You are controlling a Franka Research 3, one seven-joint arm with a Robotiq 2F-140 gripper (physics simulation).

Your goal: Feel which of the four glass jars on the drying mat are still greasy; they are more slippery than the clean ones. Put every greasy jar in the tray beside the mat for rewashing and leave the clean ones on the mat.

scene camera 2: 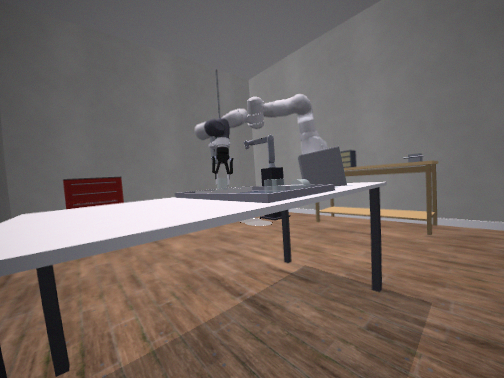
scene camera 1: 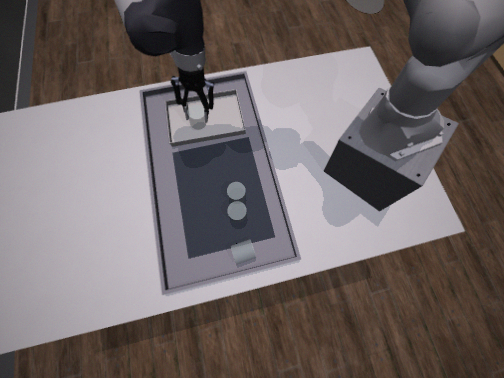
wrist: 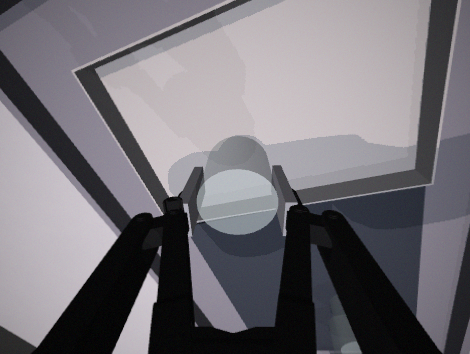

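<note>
My gripper [scene camera 1: 196, 112] [scene camera 2: 222, 173] [wrist: 237, 179] is shut on an upright clear jar [scene camera 1: 197, 120] [scene camera 2: 222, 182] [wrist: 237, 212], low over the floor of the pale tray [scene camera 1: 215, 138] [wrist: 426, 100], towards its left part in scene camera 1. Whether the jar's base touches the tray floor I cannot tell. Two upright jars [scene camera 1: 236, 190] [scene camera 1: 237, 210] stand close together on the dark drying mat [scene camera 1: 200, 200] [wrist: 250, 285]. Another jar [scene camera 1: 243, 253] [scene camera 2: 303, 182] lies on its side at the mat's near edge, mostly off it. Grease is not visible.
A low grey raised frame [scene camera 1: 156, 200] [scene camera 2: 280, 194] surrounds the tray and mat on the white table [scene camera 1: 75, 210] [scene camera 2: 125, 220]. The arm's base block [scene camera 1: 380, 165] [scene camera 2: 322, 167] stands to the right. A red cabinet [scene camera 2: 93, 192] and a wooden bench [scene camera 2: 390, 167] are in the background.
</note>
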